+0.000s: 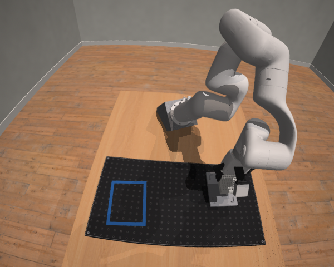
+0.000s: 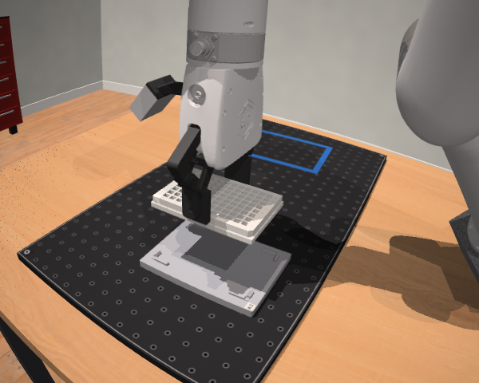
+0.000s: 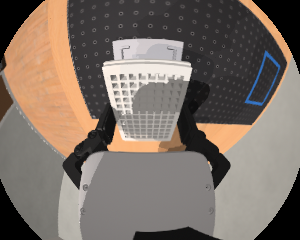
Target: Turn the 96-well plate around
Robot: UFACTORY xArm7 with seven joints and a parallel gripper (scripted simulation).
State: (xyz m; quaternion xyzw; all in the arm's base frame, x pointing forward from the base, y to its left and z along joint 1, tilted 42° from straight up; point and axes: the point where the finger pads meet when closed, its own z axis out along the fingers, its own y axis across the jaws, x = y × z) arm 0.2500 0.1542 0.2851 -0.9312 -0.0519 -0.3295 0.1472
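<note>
My gripper is now 10 mm above the white 96-well plate. Also, from my hand: grey plate nest N1: 100 mm below; then A1 label: 100 mm below, 90 mm behind, 30 mm to the left.
</note>
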